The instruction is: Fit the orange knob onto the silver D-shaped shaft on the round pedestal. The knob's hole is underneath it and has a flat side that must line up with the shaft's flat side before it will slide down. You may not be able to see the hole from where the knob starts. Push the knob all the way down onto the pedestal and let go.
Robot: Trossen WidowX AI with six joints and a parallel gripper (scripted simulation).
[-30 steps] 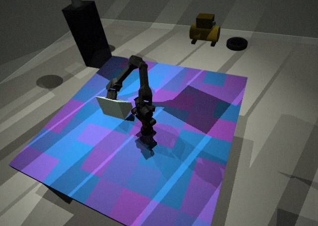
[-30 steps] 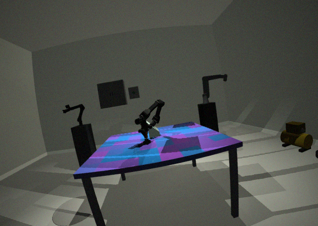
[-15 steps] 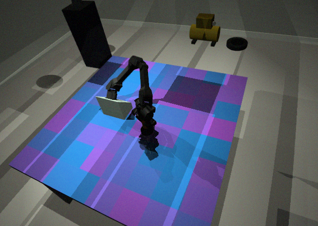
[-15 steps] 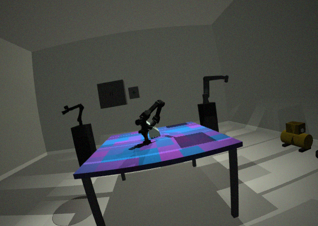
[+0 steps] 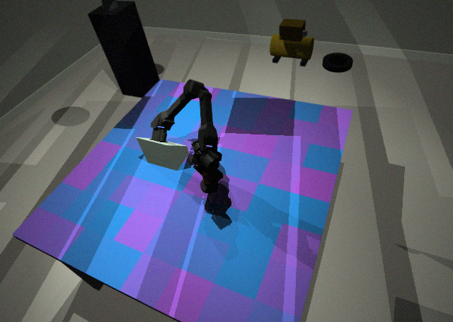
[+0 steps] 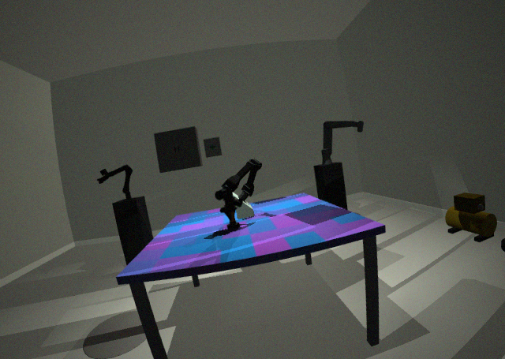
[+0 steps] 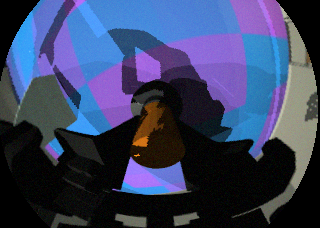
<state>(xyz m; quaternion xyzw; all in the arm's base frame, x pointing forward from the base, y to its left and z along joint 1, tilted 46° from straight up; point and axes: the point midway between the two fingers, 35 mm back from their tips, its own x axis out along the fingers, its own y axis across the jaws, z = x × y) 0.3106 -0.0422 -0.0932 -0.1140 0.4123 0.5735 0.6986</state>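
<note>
Now: gripper tip 3 cm below the orange knob. Also, from my gripper tip: round dark pedestal (2 cm below).
</note>
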